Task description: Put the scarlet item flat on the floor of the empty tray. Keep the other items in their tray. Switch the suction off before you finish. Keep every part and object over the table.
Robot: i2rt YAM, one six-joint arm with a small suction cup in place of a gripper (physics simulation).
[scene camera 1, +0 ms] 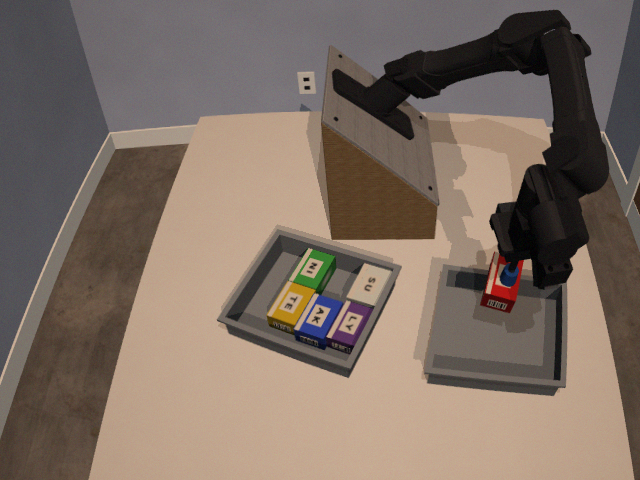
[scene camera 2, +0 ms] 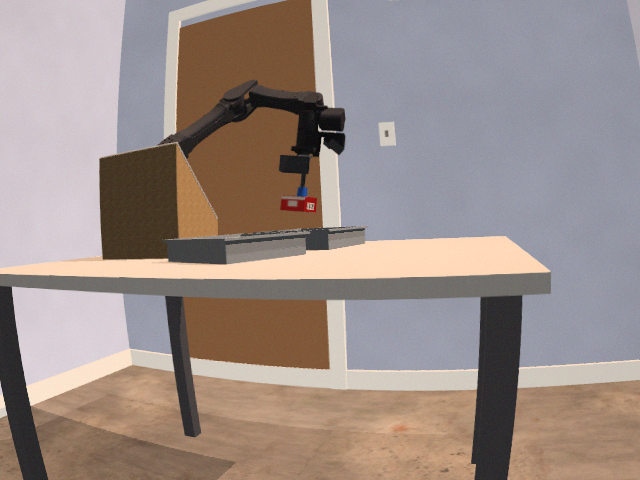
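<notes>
The scarlet item is a red box with a white label. My gripper, a blue suction cup, is on its top face and holds it up, roughly level. In scene camera 1 the box shows over the back part of the right tray; in scene camera 2 it hangs clearly above the tray rims. The left tray holds a green box, a yellow box, a blue box, a purple box and a white box.
A wooden block with a sloped grey top carries the arm's base, behind and between the trays. The arm reaches around to the right. The table's right edge runs close beside the right tray.
</notes>
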